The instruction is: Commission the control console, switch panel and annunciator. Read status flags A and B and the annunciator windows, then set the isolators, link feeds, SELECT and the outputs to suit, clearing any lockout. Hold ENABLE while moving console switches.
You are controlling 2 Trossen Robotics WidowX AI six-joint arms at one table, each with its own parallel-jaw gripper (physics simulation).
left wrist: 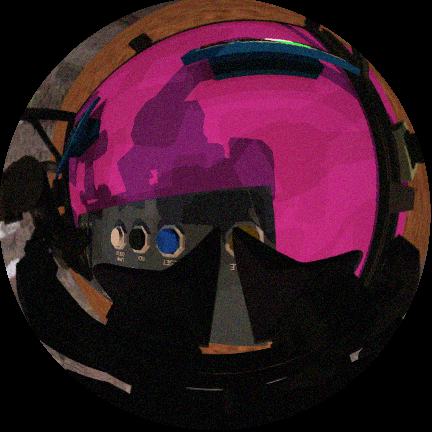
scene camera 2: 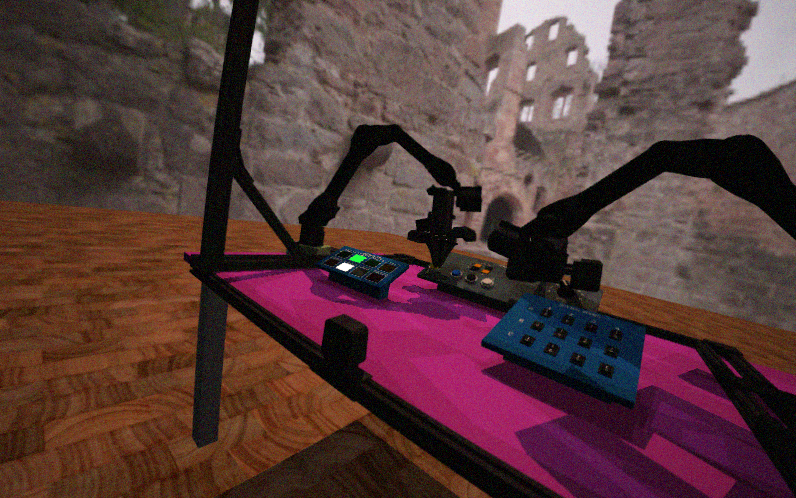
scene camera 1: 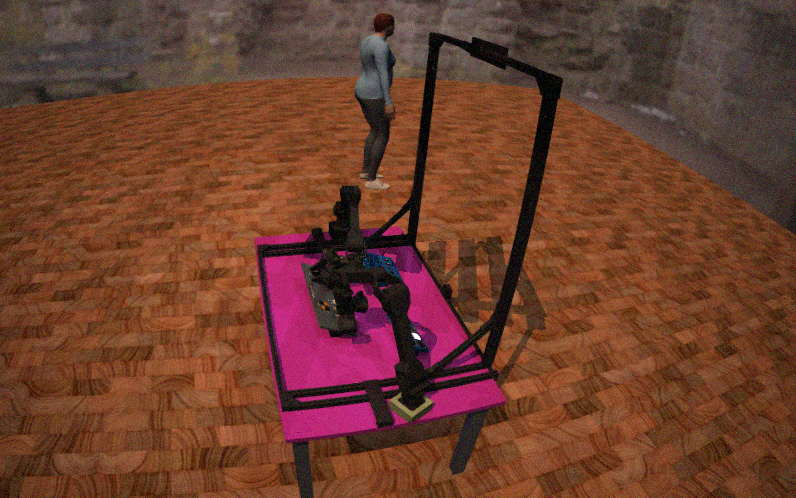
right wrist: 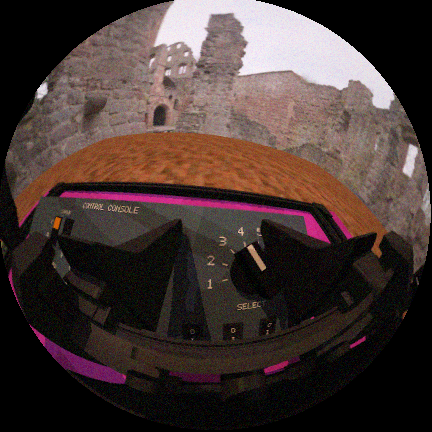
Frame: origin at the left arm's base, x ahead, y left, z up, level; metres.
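Where they show: left gripper, fingertip midpoint: (left wrist: 225,232) (scene camera 2: 437,267); right gripper, fingertip midpoint: (left wrist: 84,275) (scene camera 2: 557,279) (scene camera 1: 310,274) (right wrist: 221,224); left arm's base at its link origin: (scene camera 2: 310,244) (scene camera 1: 411,400); right arm's base at its link origin: (left wrist: 52,194) (scene camera 1: 341,224).
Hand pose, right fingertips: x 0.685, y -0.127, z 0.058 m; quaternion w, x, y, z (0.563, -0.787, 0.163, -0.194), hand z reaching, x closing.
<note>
Each offset is from my right fingertips to the top centre of the thing. Level surfaces: height alone.
The grey control console @(dx -0.114, dy +0.016, dz +0.005 m) (scene camera 1: 328,320) (scene camera 2: 498,295) (left wrist: 150,220) (right wrist: 135,227) lies along the table's far side in scene camera 2. My left gripper (scene camera 2: 435,268) (left wrist: 225,232) is shut and empty, its tips at the yellow button (left wrist: 248,234); contact is unclear. My right gripper (right wrist: 221,224) is open over the console. The SELECT knob @(dx +0.009, dy -0.040, dz +0.005 m) (right wrist: 256,270) sits by its right-hand finger in the right wrist view, its pale line towards 4. The blue annunciator @(dx -0.444, dy -0.087, dz -0.020 m) (scene camera 2: 368,284) (left wrist: 270,50) shows one green window @(dx -0.464, dy -0.078, dz -0.029 m) (scene camera 2: 357,258) and one white window @(dx -0.479, dy -0.112, dz -0.047 m) (scene camera 2: 344,267). The blue switch panel @(dz -0.045 m) (scene camera 2: 545,337) carries rows of black switches.
Blue @(dx -0.234, dy +0.032, dz -0.031 m) (scene camera 2: 456,273) (left wrist: 168,241), black @(dx -0.197, dy +0.013, dz -0.031 m) (scene camera 2: 471,277) (left wrist: 138,239) and white @(dx -0.159, dy -0.006, dz -0.031 m) (scene camera 2: 487,283) (left wrist: 118,237) buttons sit beside my left gripper. Small 0/1 switches @(dx -0.025, dy -0.072, dz -0.040 m) (right wrist: 233,331) lie below SELECT. A black frame (scene camera 1: 522,223) rises over the table. A person (scene camera 1: 375,76) stands beyond it.
</note>
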